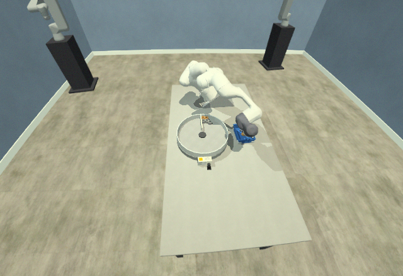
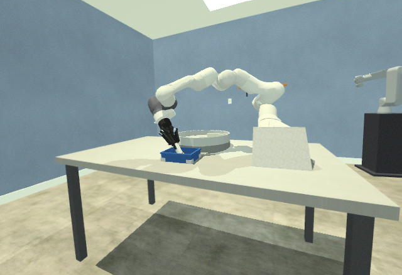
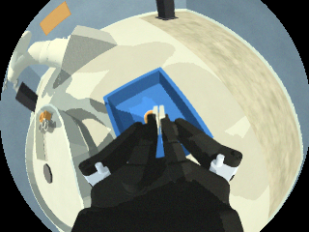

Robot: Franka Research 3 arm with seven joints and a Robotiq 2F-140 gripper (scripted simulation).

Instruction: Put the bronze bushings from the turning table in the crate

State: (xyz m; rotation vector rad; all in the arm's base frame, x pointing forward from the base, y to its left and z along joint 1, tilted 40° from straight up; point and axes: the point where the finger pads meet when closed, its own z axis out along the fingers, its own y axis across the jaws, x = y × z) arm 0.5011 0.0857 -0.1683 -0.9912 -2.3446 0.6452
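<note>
Now: the crate 30 mm below my hand, 20 mm behind it and 10 mm to the right of it. The rest, counted from my hand: turning table (370 mm to the right, 50 mm behind, 10 mm below).
</note>
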